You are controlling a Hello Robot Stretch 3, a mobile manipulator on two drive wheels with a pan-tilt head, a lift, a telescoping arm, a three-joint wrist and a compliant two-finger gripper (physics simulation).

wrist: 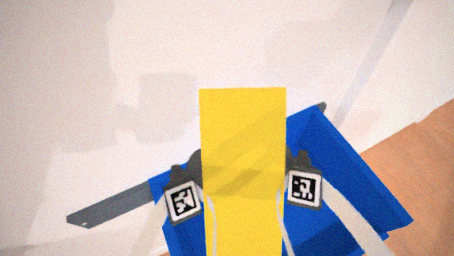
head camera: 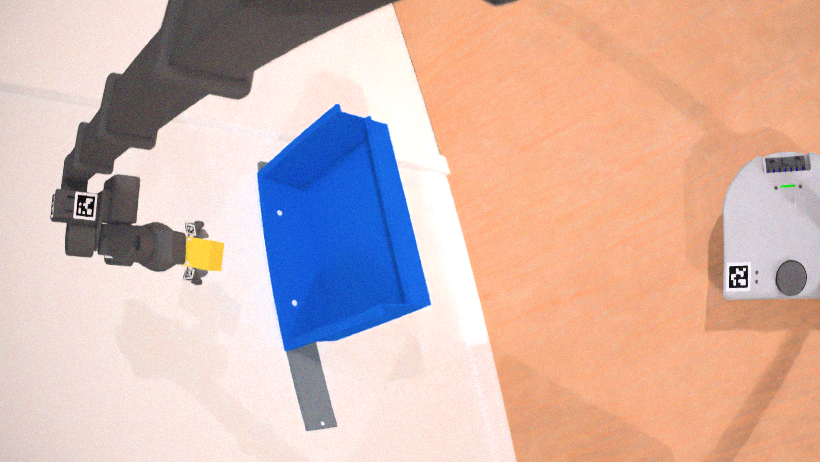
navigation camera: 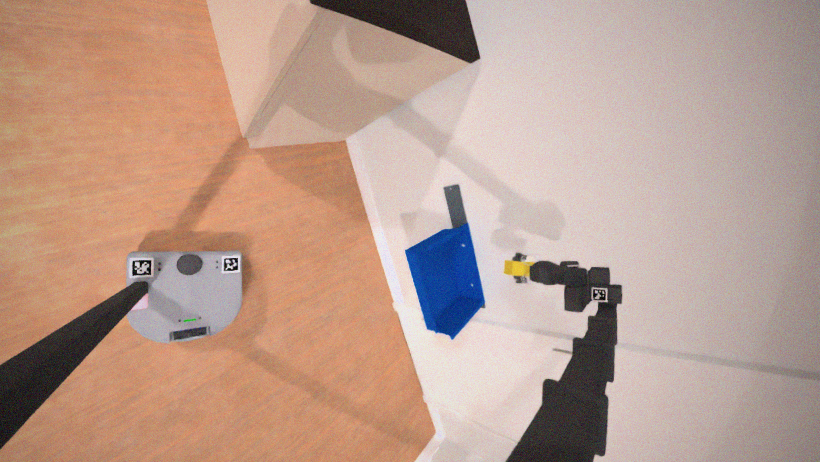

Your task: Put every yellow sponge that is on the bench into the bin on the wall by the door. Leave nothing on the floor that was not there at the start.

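Places are measured from the robot's base along level axes (x ahead, y left, z up), in centimetres.
Where they show: robot's base, origin of its link: (head camera: 788, 276) (navigation camera: 189, 263).
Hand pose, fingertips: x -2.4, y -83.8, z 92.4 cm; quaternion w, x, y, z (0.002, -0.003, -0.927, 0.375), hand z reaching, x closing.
Things, the pixels of their top centre, and the offset from my fingertips. "spot": a spot on its surface instead. Level surfaces: height alone.
- yellow sponge, centre of its top: (wrist: 237, 111) (head camera: 161, 248) (navigation camera: 540, 269) dy +1.3, dx -0.1, dz +8.5 cm
- blue bin, centre of its top: (head camera: 313, 269) (wrist: 236, 222) (navigation camera: 456, 262) dy +0.5, dx +1.2, dz -24.1 cm
- grey strip, a spot on its surface: (head camera: 312, 390) (wrist: 116, 208) (navigation camera: 455, 205) spot: dy -4.9, dx +25.9, dz -27.8 cm
- wooden floor, height of its surface: dz -92.4 cm
A yellow sponge (head camera: 207, 254) (navigation camera: 513, 267) (wrist: 243, 125) is held between the two fingers of my gripper (head camera: 197, 252) (navigation camera: 520, 268) (wrist: 238, 161). The fingers press on its two sides, and its far end sticks out past them. The blue bin (head camera: 344, 229) (navigation camera: 444, 275) (wrist: 345, 170) is on the pale wall. In the head view the gripper and sponge show left of the bin, apart from its outline. In the wrist view the sponge and fingers cover part of the bin. No sponge shows in the visible part of its inside. The bench cannot be made out for certain.
A grey strip (head camera: 312, 390) (navigation camera: 455, 203) (wrist: 110, 205) sticks out from the bin's side. My base (head camera: 766, 229) (navigation camera: 200, 298) stands on the wooden floor (head camera: 573, 229) (navigation camera: 114, 143). A beige block with a dark top (navigation camera: 413, 25) stands near the wall in the navigation view.
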